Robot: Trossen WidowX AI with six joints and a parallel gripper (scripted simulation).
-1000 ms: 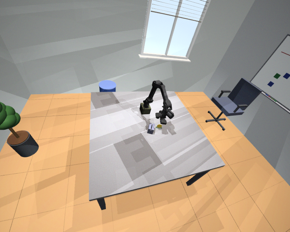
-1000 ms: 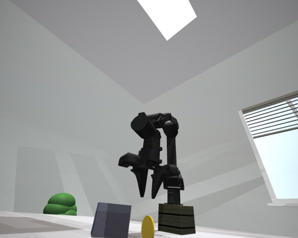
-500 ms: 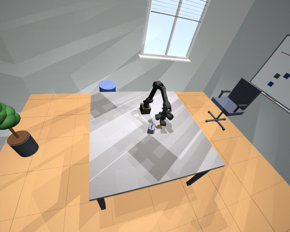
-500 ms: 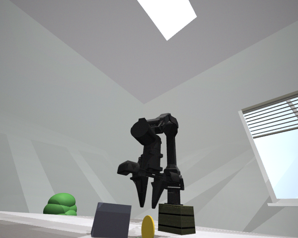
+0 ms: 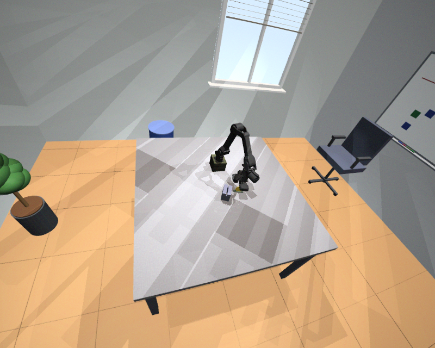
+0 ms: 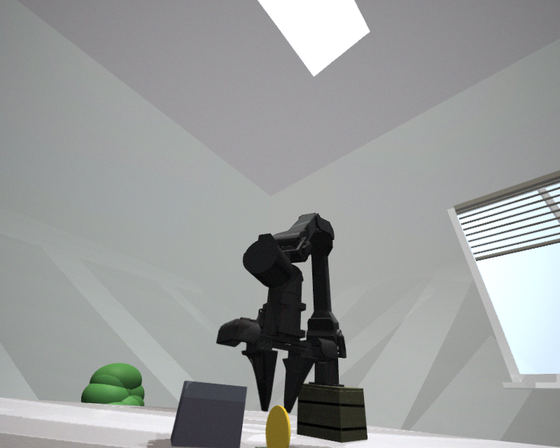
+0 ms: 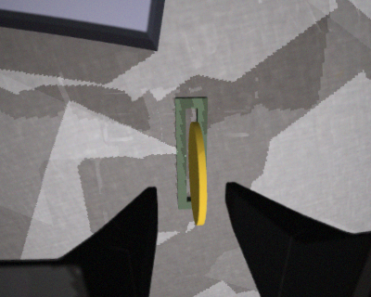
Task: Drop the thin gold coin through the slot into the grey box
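The gold coin is 2 cm below my gripper tip.
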